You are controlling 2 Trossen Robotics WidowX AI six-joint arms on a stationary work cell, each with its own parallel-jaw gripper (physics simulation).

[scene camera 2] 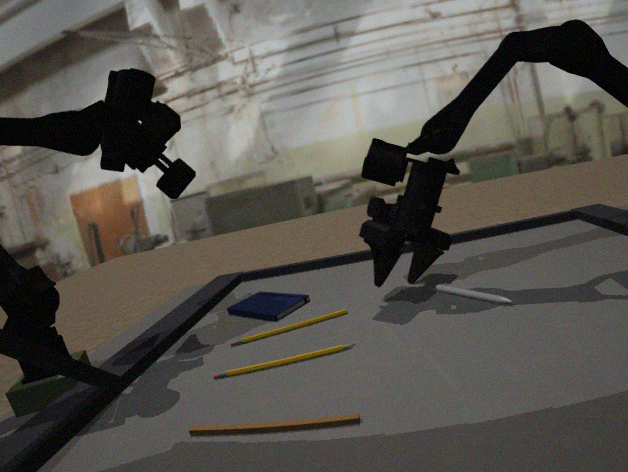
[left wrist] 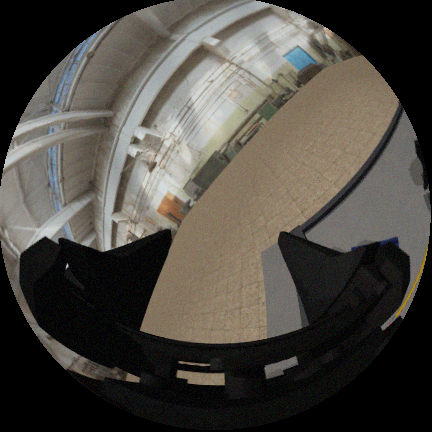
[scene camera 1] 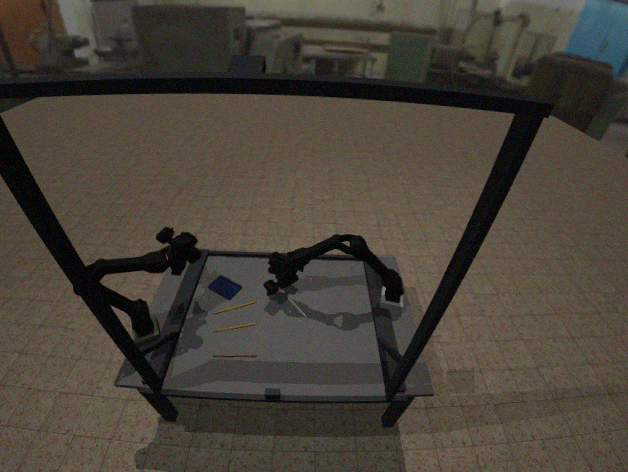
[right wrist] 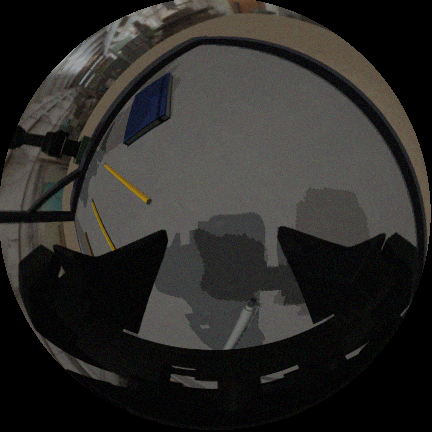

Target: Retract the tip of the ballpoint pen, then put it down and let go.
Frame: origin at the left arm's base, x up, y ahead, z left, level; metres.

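Seen in the pictures: left gripper, fingertip midpoint: point(scene camera 2: 160, 159) point(left wrist: 226, 236); right gripper, fingertip midpoint: point(scene camera 2: 394, 284) point(right wrist: 223, 234); left arm's base, origin of the base link: point(scene camera 1: 145, 329) point(right wrist: 77, 149); right arm's base, origin of the base link: point(scene camera 1: 392, 296).
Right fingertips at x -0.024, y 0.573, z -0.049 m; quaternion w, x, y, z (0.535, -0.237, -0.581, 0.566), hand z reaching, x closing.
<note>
Offsets run from my right fingertips to a thing's top centre.
A white pen @[dx -0.003, dy +0.059, dz -0.122 m] point(scene camera 1: 297, 306) point(scene camera 2: 473, 294) point(right wrist: 241, 325) lies flat on the grey table, its pointed end toward the right in scene camera 2. Whether its tip is out is too small to tell. My right gripper point(scene camera 2: 394, 284) point(right wrist: 223, 234) is open and empty, pointing down above the table, a little to the left of the pen in scene camera 2. In the right wrist view the pen's blunt end shows low between the spread fingers, beyond and below them. My left gripper point(left wrist: 226, 236) is open and empty, raised high over the table's far left corner, well away from the pen.
A blue notebook @[dx -0.004, dy -0.193, dz +0.146 m] point(scene camera 1: 224, 287) point(scene camera 2: 269, 305) point(right wrist: 149, 107) lies at the back left. Two yellow pencils @[dx -0.009, dy -0.190, dz +0.010 m] point(scene camera 1: 235, 307) @[dx -0.007, dy -0.228, dz -0.091 m] point(scene camera 2: 284, 361) lie in front of it. An orange-brown stick @[dx -0.009, dy -0.278, dz -0.212 m] point(scene camera 1: 234, 355) point(scene camera 2: 274, 425) lies nearer the front. Dark frame posts point(scene camera 1: 459, 253) stand at the table's sides.
</note>
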